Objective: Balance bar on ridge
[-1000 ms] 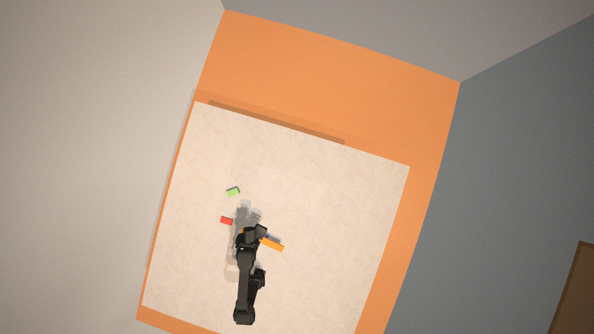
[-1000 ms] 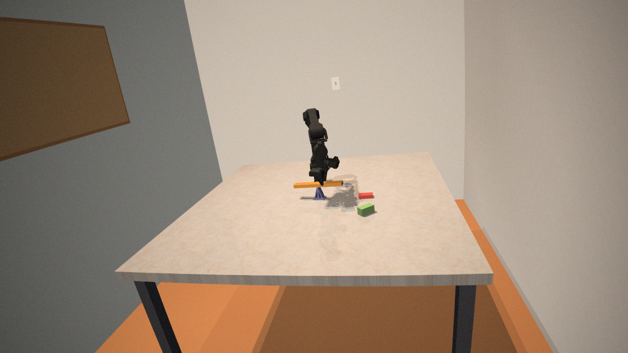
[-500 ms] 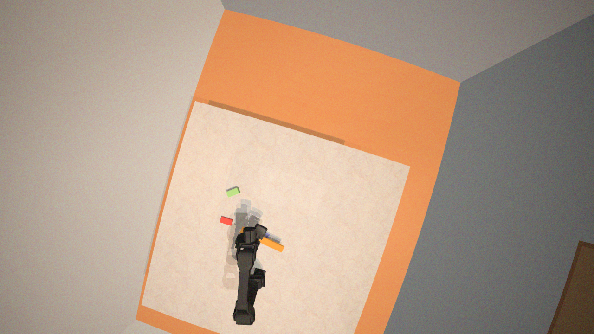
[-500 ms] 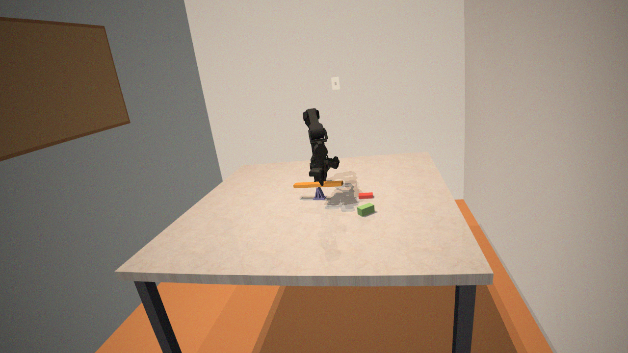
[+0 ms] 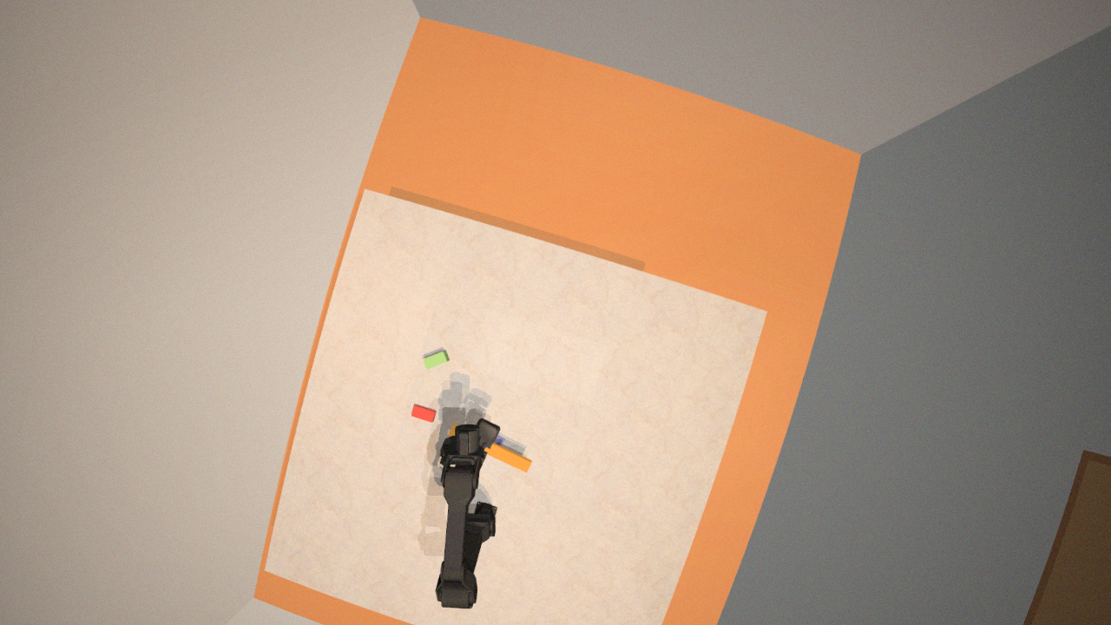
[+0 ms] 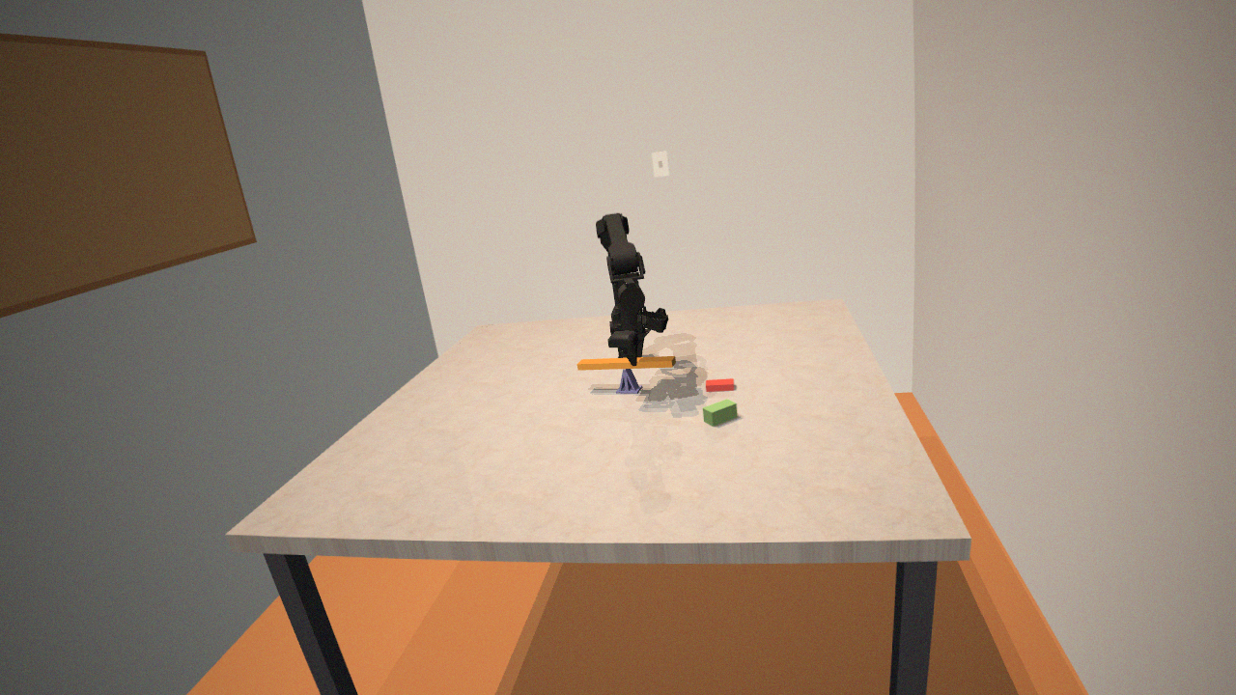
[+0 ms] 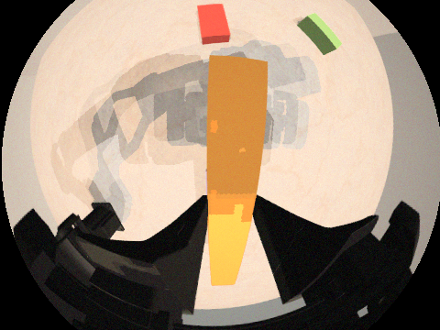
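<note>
The long orange bar is 3 cm to the right of my gripper tip. The rest, counted from my gripper tip: green block: 20 cm to the left, 18 cm ahead, 6 cm below; red block: 20 cm to the left, 6 cm below, 1 cm ahead.
</note>
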